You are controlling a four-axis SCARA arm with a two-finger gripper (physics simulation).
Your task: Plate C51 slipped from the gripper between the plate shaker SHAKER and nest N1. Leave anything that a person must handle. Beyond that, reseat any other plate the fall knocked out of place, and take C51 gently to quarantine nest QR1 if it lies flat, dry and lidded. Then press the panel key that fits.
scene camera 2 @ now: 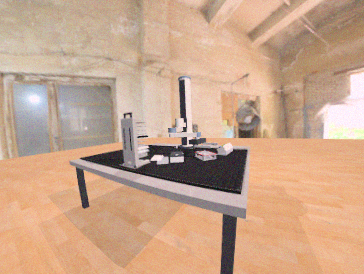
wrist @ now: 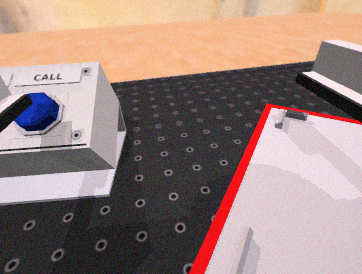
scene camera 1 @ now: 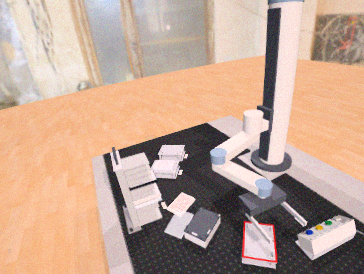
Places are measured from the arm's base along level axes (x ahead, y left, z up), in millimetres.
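Where they show: gripper, fingertip midpoint: (scene camera 2: 214,145) (wrist: 168,71) (scene camera 1: 289,232); arm's base, link origin: (scene camera 2: 187,147) (scene camera 1: 270,160).
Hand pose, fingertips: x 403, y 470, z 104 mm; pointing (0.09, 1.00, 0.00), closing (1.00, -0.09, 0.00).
Observation:
Each offset is from my fingertips to the centre of the thing. "spot": to the spot under its first point.
My gripper (scene camera 1: 288,233) (wrist: 168,71) is open and empty, one finger over the red-rimmed nest @(dy -60, dx +84, dz -69 mm) (scene camera 1: 243,245) (wrist: 240,185), the other beside the panel @(dy +62, dx -155, dz -50 mm) (scene camera 1: 327,240) (scene camera 2: 225,148) (wrist: 107,110). In the wrist view that finger's dark tip overlaps the blue key @(dy +30, dx -84, dz -28 mm) (scene camera 1: 309,232) (wrist: 37,111) under the word CALL; contact cannot be told. The red-rimmed nest holds no plate. A plate with reddish wells @(dy -424, dx +251, dz -84 mm) (scene camera 1: 181,203) (scene camera 2: 157,158), apparently C51, lies flat and unlidded on the mat. A clear lid @(dy -319, dx +311, dz -79 mm) (scene camera 1: 178,225) lies beside it, next to a dark-topped box @(spot: dy -220, dx +245, dz -37 mm) (scene camera 1: 202,226) (scene camera 2: 176,157), apparently the shaker. Labels are unreadable.
Two pale nests @(spot: dy -838, dx +116, dz -38 mm) (scene camera 1: 172,151) @(dy -725, dx +220, dz -40 mm) (scene camera 1: 165,169) with what look like level plates stand farther back. A tall shelf tower @(dy -472, dx +445, dz +97 mm) (scene camera 1: 127,192) (scene camera 2: 129,142) stands at the left edge. The arm's column (scene camera 1: 285,85) (scene camera 2: 185,112) rises behind the gripper. Yellow, green and white keys sit beside the blue one.

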